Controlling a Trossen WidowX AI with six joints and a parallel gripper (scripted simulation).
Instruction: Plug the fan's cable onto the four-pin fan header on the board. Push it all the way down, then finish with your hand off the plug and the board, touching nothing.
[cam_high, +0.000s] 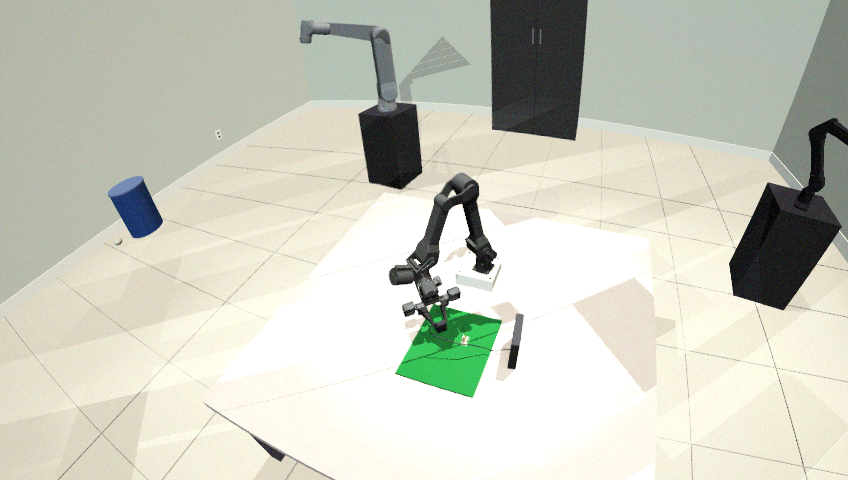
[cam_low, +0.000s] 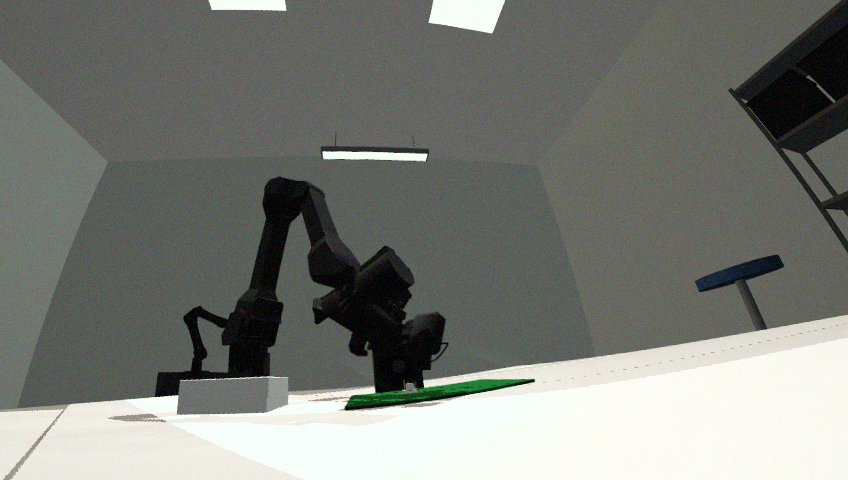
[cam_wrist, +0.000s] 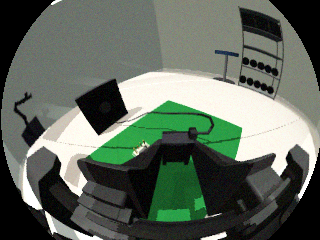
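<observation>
My gripper tip is 90 mm above the green board, 40 mm to the right of it and 10 mm short of it. The rest, counted from my gripper tip: black plug 10 mm below; fan 210 mm to the left, 50 mm behind, 10 mm below; white four-pin header 70 mm to the left, 70 mm below, 30 mm behind.
</observation>
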